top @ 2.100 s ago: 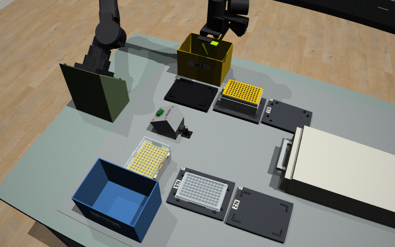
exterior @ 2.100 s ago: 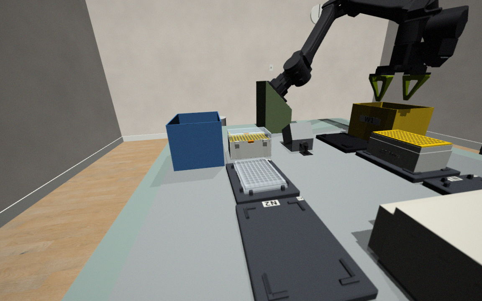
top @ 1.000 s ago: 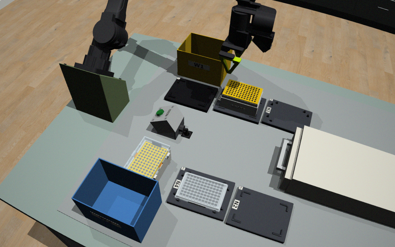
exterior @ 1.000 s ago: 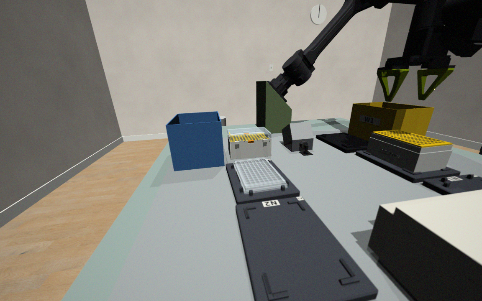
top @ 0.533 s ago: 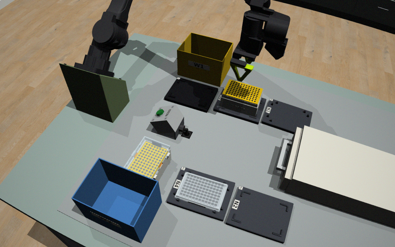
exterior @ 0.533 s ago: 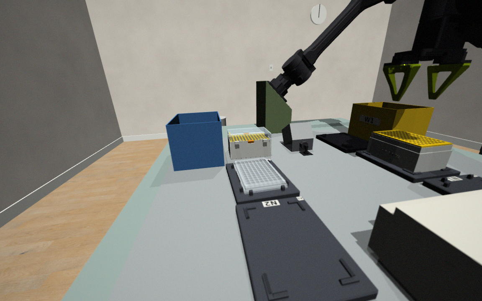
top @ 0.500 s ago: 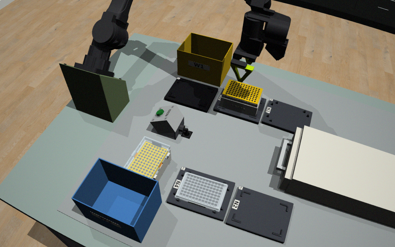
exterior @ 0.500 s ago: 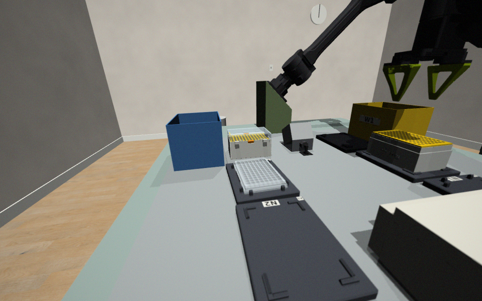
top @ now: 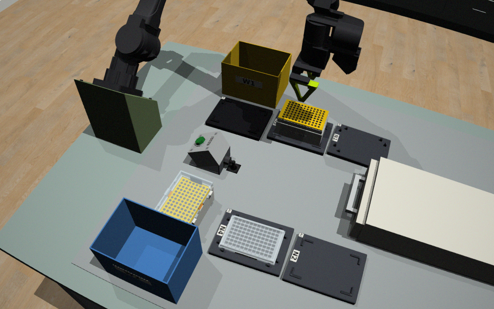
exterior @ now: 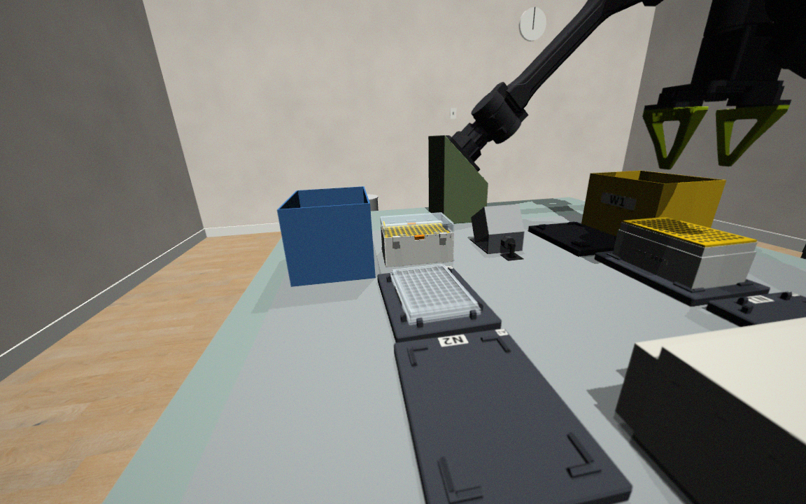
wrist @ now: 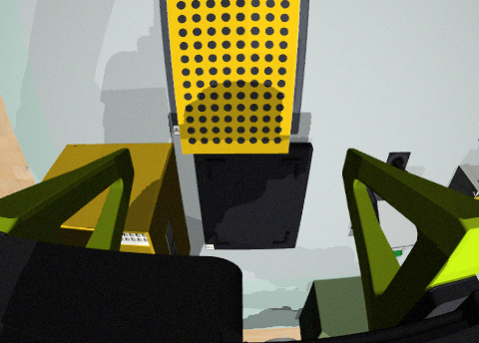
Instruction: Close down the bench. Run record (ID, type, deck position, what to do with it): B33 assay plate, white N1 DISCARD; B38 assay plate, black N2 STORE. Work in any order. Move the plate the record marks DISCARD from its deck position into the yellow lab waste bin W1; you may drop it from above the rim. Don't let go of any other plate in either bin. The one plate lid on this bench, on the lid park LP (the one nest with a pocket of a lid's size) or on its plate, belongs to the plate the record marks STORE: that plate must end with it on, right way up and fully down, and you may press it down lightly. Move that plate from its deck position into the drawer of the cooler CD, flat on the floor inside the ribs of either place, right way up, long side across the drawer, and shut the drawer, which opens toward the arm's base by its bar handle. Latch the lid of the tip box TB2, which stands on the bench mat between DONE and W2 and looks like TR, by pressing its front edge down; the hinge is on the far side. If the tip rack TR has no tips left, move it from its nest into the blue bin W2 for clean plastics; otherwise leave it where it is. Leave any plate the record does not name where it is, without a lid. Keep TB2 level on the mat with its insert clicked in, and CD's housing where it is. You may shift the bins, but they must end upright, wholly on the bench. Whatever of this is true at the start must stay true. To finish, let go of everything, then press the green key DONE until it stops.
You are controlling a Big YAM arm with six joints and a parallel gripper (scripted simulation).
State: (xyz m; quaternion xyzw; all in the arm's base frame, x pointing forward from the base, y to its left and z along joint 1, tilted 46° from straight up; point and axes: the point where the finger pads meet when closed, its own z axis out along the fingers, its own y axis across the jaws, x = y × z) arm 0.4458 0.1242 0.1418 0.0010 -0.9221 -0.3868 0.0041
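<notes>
Now: hand 110 mm above the tip rack TR. Round my hand: black lid park: 180 mm behind, 160 mm below, 20 mm to the right; then nest N3: 160 mm below; then nest N1: 180 mm ahead, 160 mm below, 10 mm to the left.
</notes>
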